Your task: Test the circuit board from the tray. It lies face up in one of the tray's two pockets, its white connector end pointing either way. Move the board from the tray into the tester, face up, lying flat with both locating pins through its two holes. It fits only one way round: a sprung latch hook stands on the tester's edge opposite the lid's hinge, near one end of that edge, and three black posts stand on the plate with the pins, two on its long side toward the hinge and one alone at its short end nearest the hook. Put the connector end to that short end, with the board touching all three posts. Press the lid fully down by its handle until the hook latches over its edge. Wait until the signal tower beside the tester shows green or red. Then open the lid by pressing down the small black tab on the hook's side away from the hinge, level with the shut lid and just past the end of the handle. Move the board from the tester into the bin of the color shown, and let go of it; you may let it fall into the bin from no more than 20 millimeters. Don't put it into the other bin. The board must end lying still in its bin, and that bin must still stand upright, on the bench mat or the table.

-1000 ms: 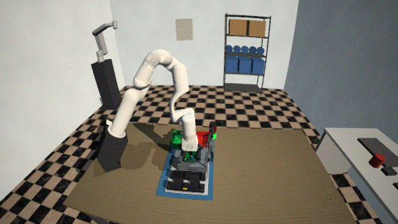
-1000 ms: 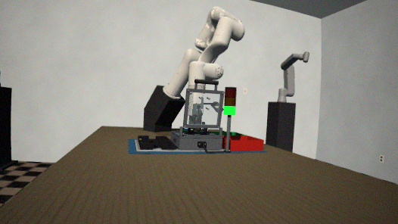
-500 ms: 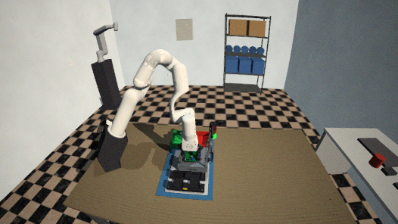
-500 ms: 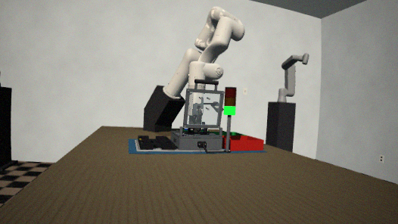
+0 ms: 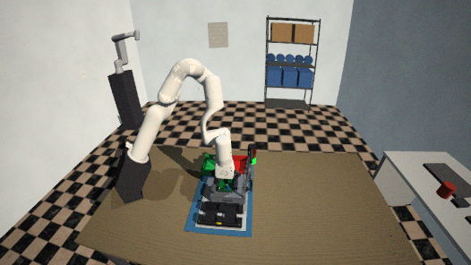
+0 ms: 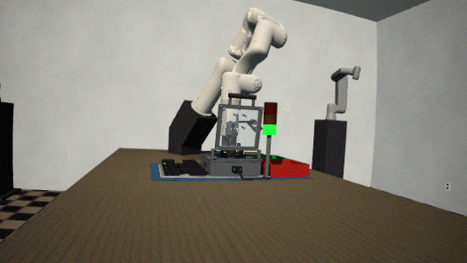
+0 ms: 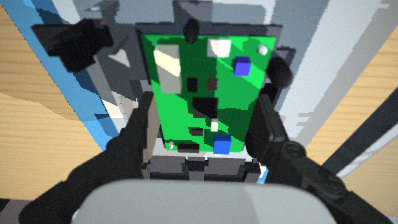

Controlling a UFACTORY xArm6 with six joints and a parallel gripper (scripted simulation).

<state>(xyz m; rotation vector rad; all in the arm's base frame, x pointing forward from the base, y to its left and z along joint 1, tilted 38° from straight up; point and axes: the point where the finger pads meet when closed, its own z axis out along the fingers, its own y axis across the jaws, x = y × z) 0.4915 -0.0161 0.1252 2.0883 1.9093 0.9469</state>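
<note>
The green circuit board is 10 mm below my hand. The rest, counted from my hand: tester plate: 10 mm to the left, 10 mm below, 10 mm ahead; black latch hook: 60 mm to the left, 60 mm behind, 10 mm above; tester lid: 120 mm ahead, 100 mm above.
</note>
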